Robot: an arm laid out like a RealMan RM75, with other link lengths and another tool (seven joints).
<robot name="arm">
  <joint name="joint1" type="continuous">
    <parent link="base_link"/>
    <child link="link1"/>
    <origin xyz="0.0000 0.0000 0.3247" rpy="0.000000 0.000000 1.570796"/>
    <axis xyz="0 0 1"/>
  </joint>
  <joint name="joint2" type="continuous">
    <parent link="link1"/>
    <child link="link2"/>
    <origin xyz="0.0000 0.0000 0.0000" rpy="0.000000 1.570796 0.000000"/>
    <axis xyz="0 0 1"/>
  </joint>
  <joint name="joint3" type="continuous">
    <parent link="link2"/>
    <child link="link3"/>
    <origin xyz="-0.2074 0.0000 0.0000" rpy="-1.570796 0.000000 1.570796"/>
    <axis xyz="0 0 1"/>
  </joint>
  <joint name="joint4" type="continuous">
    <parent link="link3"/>
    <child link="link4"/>
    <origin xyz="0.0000 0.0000 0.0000" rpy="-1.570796 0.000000 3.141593"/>
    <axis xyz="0 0 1"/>
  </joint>
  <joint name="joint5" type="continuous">
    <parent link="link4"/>
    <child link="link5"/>
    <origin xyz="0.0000 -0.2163 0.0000" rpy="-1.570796 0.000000 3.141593"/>
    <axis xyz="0 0 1"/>
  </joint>
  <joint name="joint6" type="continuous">
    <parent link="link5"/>
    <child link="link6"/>
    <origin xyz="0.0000 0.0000 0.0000" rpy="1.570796 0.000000 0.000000"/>
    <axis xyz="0 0 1"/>
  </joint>
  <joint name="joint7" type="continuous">
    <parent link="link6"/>
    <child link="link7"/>
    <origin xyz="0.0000 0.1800 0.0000" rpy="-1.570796 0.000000 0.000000"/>
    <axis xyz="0 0 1"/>
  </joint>
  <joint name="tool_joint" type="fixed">
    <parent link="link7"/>
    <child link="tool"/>
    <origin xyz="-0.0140 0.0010 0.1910" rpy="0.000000 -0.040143 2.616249"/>
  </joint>
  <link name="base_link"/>
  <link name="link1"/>
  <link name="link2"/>
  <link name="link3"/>
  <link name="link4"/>
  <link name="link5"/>
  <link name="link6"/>
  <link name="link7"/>
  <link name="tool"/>
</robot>
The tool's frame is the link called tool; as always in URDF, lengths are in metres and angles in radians. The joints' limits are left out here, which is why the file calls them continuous.
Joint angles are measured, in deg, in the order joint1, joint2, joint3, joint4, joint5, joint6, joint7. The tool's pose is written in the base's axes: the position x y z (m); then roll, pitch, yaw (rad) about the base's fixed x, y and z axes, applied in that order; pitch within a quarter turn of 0, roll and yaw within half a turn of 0. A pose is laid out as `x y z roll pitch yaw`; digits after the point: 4 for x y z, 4 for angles.
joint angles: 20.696, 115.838, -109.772, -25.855, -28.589, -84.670, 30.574
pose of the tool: 0.0188 0.3469 -0.0847 -2.1968 0.5291 0.8083
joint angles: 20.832, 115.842, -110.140, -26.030, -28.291, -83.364, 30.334
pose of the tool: 0.0219 0.3511 -0.0886 -2.2051 0.5155 0.7954
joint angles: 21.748, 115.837, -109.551, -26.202, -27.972, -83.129, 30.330
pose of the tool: 0.0160 0.3571 -0.0844 -2.1902 0.5098 0.8110
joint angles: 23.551, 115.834, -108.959, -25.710, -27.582, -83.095, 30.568
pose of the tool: 0.0079 0.3632 -0.0810 -2.1803 0.5083 0.8293
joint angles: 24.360, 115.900, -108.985, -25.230, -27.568, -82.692, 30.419
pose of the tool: 0.0073 0.3652 -0.0836 -2.1873 0.5023 0.8293
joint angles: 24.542, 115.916, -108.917, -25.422, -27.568, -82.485, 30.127
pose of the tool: 0.0056 0.3662 -0.0833 -2.1843 0.4963 0.8363
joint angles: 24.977, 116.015, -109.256, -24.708, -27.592, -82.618, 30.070
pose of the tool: 0.0066 0.3642 -0.0869 -2.1954 0.4988 0.8330
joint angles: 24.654, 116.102, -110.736, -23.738, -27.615, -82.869, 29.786
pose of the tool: 0.0136 0.3551 -0.0964 -2.2261 0.5050 0.8156
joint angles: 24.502, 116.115, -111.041, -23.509, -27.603, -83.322, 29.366
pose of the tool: 0.0142 0.3519 -0.0971 -2.2275 0.5053 0.8207
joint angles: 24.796, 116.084, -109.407, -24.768, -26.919, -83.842, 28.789
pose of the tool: 0.0010 0.3613 -0.0810 -2.1695 0.4956 0.8651
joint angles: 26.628, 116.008, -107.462, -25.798, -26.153, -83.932, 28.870
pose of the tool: -0.0182 0.3738 -0.0640 -2.1152 0.4859 0.9166
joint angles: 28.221, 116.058, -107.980, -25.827, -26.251, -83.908, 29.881
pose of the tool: -0.0289 0.3695 -0.0675 -2.1289 0.5050 0.9344
